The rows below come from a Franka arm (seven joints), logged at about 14 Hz.
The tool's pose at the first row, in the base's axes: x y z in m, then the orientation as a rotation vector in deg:
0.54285, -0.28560, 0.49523, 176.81, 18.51, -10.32
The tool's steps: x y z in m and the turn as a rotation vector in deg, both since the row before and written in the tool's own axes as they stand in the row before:
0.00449, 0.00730, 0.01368, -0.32, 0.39, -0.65
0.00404, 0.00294, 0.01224, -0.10, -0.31, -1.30
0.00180, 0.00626, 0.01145, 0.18, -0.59, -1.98
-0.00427, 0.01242, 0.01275, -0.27, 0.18, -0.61
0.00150, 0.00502, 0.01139, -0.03, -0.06, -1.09
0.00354, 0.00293, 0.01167, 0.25, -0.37, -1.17
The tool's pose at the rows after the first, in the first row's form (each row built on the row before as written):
0.54721, -0.29244, 0.48127, 176.50, 19.53, -9.67
0.55051, -0.29504, 0.46873, 176.18, 21.52, -10.16
0.55252, -0.30128, 0.45730, 175.94, 24.56, -11.17
0.55034, -0.31504, 0.44542, 175.62, 25.50, -10.84
0.55189, -0.32006, 0.43404, 175.39, 27.17, -10.96
0.55478, -0.32245, 0.42207, 175.33, 28.97, -11.64

